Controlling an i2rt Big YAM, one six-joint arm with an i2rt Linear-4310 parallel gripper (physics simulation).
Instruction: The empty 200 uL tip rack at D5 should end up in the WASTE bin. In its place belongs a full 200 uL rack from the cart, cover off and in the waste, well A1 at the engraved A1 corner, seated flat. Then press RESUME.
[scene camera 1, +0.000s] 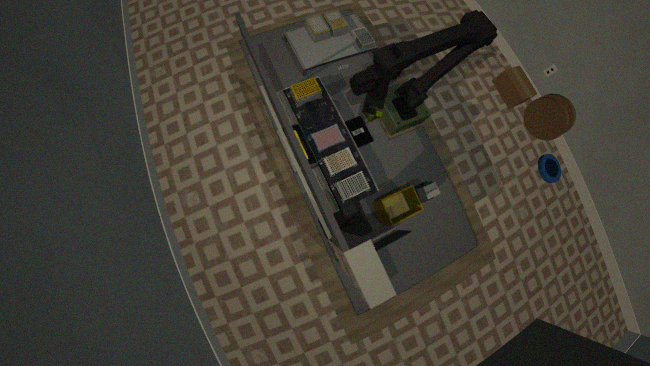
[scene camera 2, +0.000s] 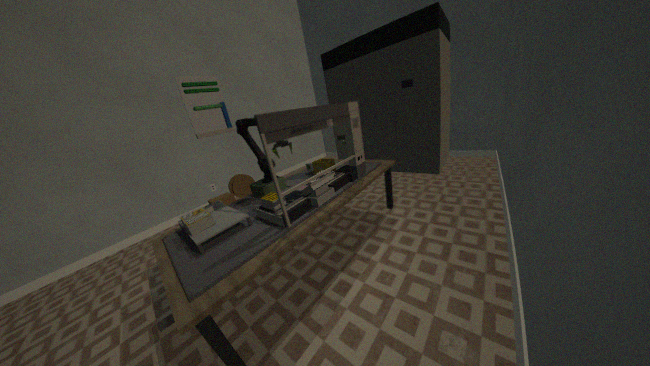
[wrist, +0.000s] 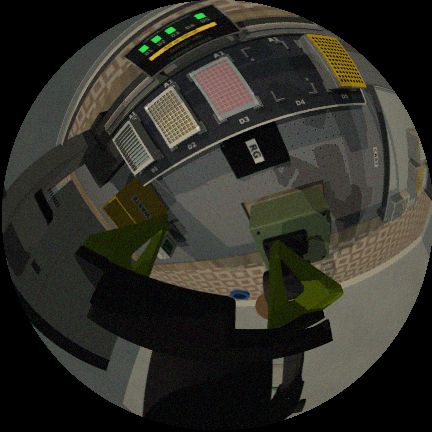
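Where they show: gripper, fingertip midpoint: (scene camera 1: 372, 110) (scene camera 2: 285, 156) (wrist: 222, 233); arm's base, origin of the base link: (scene camera 1: 404, 108) (scene camera 2: 270, 179) (wrist: 285, 244).
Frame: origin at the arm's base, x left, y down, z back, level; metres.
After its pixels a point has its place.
Observation:
The yellow-topped tip rack (scene camera 1: 305, 88) {x -0.249, y -0.030, z -0.416 m} (scene camera 2: 270, 197) {x -0.263, y -0.031, z -0.419 m} (wrist: 339, 61) {x -0.245, y -0.030, z -0.406 m} sits at D5, the end of the deck nearest the cart. The cart (scene camera 1: 310, 52) {x -0.489, y 0.029, z -0.292 m} (wrist: 400, 110) bears two pale racks with yellow showing, one rack (scene camera 1: 317, 26) {x -0.587, y -0.041, z -0.213 m} beside another rack (scene camera 1: 336, 22) {x -0.581, y -0.042, z -0.105 m}, and a clear grey box (scene camera 1: 364, 37) {x -0.468, y 0.001, z 0.018 m} (wrist: 396, 205) {x -0.441, y 0.000, z -0.005 m}. Their labels and covers are too small to tell. The yellow WASTE bin (scene camera 1: 382, 212) {x 0.403, y 0.006, z -0.330 m} (scene camera 2: 323, 164) (wrist: 142, 200) {x 0.348, y 0.025, z -0.259 m} stands past D1, with the RESUME box (scene camera 1: 431, 190) {x 0.410, y -0.016, z -0.079 m} (wrist: 168, 246) {x 0.373, y 0.007, z -0.075 m} beside it. My gripper (scene camera 1: 374, 116) {x 0.030, y -0.194, z -0.257 m} (scene camera 2: 283, 149) {x 0.030, y -0.194, z -0.257 m} (wrist: 222, 233) {x 0.030, y -0.194, z -0.257 m} is open and empty, high above the table.
The deck also holds a white rack (scene camera 1: 353, 185) {x 0.244, y 0.015, z -0.396 m} at D1, a tan-welled rack (scene camera 1: 340, 161) {x 0.124, y 0.018, z -0.404 m} at D2 and a pink plate (scene camera 1: 327, 137) {x -0.002, y 0.019, z -0.411 m} at D3. D4 holds no labware. An overhead frame (scene camera 2: 307, 120) {x -0.022, y -0.404, z -0.603 m} runs along the deck. A black RG block (scene camera 1: 359, 132) {x 0.013, y 0.081, z -0.240 m} (wrist: 255, 150) {x 0.004, y 0.081, z -0.244 m} lies before D3.

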